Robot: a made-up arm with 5 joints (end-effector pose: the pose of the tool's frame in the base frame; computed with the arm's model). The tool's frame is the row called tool. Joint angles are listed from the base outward.
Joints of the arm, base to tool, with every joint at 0 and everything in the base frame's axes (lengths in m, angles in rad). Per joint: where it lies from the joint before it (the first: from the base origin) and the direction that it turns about. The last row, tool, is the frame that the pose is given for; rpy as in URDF.
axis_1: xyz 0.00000 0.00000 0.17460 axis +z
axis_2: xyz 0.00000 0.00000 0.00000 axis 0 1 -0.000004
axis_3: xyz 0.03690 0.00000 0.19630 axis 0 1 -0.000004
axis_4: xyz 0.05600 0.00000 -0.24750 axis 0 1 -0.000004
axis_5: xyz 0.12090 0.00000 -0.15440 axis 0 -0.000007 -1
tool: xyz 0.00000 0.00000 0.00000 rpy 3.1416 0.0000 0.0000
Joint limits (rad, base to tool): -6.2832..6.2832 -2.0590..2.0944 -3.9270..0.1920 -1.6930..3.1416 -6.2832..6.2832
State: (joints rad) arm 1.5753 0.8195 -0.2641 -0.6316 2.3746
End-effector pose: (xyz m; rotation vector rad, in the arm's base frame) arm -0.0010 0.2180 -0.1029 -2.8292 1.1950 0.0460
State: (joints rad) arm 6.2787 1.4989 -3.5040 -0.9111 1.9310
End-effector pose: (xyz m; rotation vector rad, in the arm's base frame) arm 0.3161 -0.0014 0.4844 -0.1360 0.1975 -1.2097
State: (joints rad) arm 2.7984 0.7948 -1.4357 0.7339 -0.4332
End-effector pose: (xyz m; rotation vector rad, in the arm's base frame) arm -0.4378 0.1564 -0.0441 -0.1374 3.0519 -0.0538
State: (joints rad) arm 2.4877 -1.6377 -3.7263 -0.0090 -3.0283
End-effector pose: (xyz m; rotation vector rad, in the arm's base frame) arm 0.3245 -0.2487 -0.1865 2.4377 -0.9838 1.2397
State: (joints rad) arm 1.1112 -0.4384 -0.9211 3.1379 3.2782
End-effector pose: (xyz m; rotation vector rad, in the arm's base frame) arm 0.0123 0.0249 0.2844 0.6755 -1.2748 1.0389
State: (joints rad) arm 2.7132 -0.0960 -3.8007 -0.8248 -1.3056
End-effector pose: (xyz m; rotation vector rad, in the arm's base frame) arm 0.3145 -0.1436 0.3931 -0.7440 1.5861 -1.3236
